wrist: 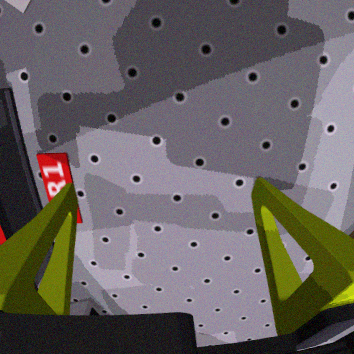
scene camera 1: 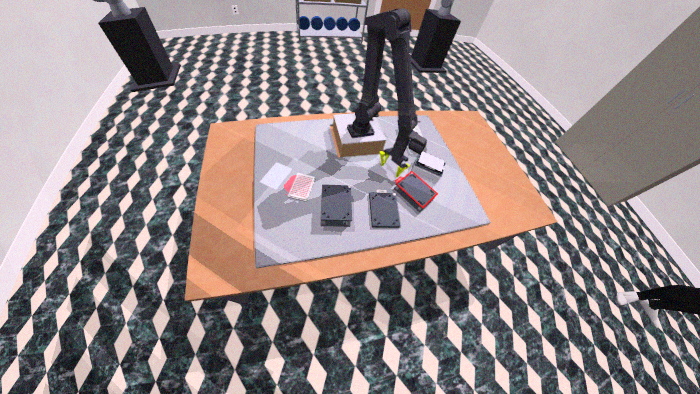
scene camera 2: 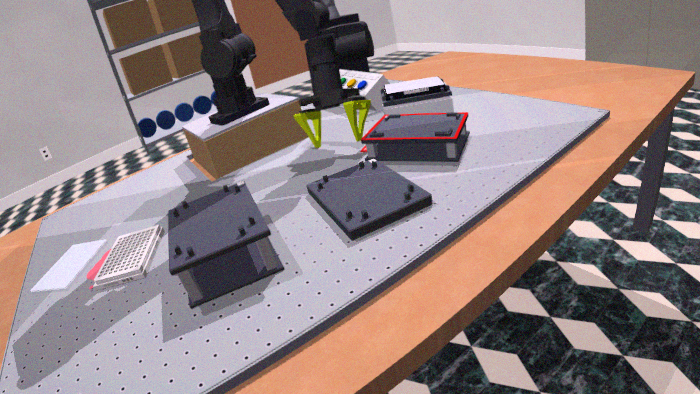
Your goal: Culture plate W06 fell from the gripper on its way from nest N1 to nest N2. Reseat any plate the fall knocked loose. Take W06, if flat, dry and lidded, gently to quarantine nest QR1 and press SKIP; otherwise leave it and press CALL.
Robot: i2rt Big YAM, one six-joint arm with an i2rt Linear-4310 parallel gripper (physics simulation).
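Frame: origin at the arm's base, x right, y ahead, z up, level; millimetres.
Seen in the pictures: gripper, between the fingertips: (wrist: 166, 188) (scene camera 1: 389, 171) (scene camera 2: 338, 144); arm's base, origin of its link: (scene camera 1: 360, 130) (scene camera 2: 239, 113).
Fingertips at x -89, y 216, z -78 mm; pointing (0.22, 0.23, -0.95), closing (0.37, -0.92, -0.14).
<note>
Offsets run from my fingertips to a thing's top centre. "spot": to the spot under its first point.
A white well plate {dy -3, dx +423, dz +6 mm} (scene camera 1: 301, 186) (scene camera 2: 129, 256) lies without a lid at the left of the board, over a pink-red patch {spot: dy -31, dx +474, dz -7 mm} (scene camera 1: 289, 184) (scene camera 2: 98, 266). A flat white lid {dy -89, dx +525, dz +0 mm} (scene camera 1: 276, 175) (scene camera 2: 69, 266) lies beside it. The plate's label is unreadable. The red-rimmed nest QR1 {dy +143, dx -72, dz +38 mm} (scene camera 1: 416, 189) (scene camera 2: 415, 126) is empty; its red label {spot: dy +61, dx -19, dz -6 mm} (wrist: 52, 169) shows in the wrist view. My gripper (scene camera 1: 391, 168) (scene camera 2: 338, 143) (wrist: 166, 188) is open and empty, above the board beside QR1. The button box {spot: dy -109, dx -193, dz +63 mm} (scene camera 2: 367, 82) shows green, yellow and blue buttons, partly hidden by the arm.
A tall dark nest {dy +135, dx +306, dz +60 mm} (scene camera 1: 336, 202) (scene camera 2: 215, 230) and a low dark nest {dy +192, dx +105, dz +17 mm} (scene camera 1: 384, 210) (scene camera 2: 370, 197) stand empty near the front. A white-topped plate {dy +27, dx -205, dz +61 mm} (scene camera 1: 431, 162) (scene camera 2: 414, 87) sits on the dark device behind QR1. The arm's pedestal (scene camera 1: 361, 146) (scene camera 2: 250, 140) stands at the back.
</note>
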